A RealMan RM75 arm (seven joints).
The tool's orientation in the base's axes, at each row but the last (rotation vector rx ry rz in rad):
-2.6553, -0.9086, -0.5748
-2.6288, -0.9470, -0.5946
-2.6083, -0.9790, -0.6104
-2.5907, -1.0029, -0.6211
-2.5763, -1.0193, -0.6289
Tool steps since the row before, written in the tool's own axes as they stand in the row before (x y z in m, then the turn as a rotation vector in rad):
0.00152, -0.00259, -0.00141, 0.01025, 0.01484, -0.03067
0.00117, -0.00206, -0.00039, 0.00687, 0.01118, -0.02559
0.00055, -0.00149, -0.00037, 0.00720, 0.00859, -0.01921
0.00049, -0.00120, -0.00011, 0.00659, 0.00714, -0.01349
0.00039, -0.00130, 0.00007, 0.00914, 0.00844, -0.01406
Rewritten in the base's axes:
-0.00093, 0.00224, 0.00226, 0.00826, -0.01760, 0.02980
-0.00064, 0.00201, 0.00114, 0.00492, -0.01469, 0.02423
-0.00074, 0.00124, 0.00076, 0.00522, -0.01004, 0.01915
-0.00054, 0.00109, 0.00047, 0.00545, -0.00698, 0.01407
-0.00064, 0.00117, 0.00028, 0.00786, -0.00668, 0.01569

